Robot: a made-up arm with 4 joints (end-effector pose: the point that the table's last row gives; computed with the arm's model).
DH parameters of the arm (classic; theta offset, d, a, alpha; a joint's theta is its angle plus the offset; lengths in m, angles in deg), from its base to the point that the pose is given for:
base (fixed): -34.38 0 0.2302 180
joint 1: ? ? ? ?
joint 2: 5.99 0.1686 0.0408 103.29
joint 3: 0 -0.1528 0.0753 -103.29
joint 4: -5.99 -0.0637 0.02 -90
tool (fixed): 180 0.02 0 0
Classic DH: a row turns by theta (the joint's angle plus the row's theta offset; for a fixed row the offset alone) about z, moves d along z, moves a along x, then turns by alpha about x.
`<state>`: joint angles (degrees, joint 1 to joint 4).
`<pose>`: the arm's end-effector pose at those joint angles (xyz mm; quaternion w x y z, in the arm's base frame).
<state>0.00 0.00 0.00 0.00</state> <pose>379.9 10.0 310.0 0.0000 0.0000 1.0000 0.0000</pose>
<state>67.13 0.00 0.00 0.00</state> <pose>392.8 -250.6 310.0 0.0000 0.5529 0.8333 0.0000</pose>
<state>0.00 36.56 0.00 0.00</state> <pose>249.1 10.0 274.0 0.3137 0.0000 -0.9495 0.0000</pose>
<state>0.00 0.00 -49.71 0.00</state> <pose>294.4 -39.5 307.2 0.0966 -0.4068 -0.9074 0.0427</pose>
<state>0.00 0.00 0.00 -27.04</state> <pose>386.8 10.0 321.3 0.2338 0.0000 0.9723 0.0000</pose>
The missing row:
joint 1: -34.38 -0.49 0.07 90
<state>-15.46 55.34 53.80 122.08</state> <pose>138.4 67.1 315.1 0.8539 0.4041 -0.0703 0.3203</pose>
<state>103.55 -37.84 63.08 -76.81</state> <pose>382.0 -424.2 473.8 0.6561 -0.0024 0.5831 -0.4791</pose>
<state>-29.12 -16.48 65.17 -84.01</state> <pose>256.5 200.8 414.7 0.6193 -0.5015 0.3281 0.5072</pose>
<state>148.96 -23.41 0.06 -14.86</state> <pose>45.1 -380.7 379.6 0.0878 0.9101 0.2533 -0.3159</pose>
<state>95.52 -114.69 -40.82 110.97</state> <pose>291.8 -357.1 578.2 0.2071 0.6293 0.7042 0.2552</pose>
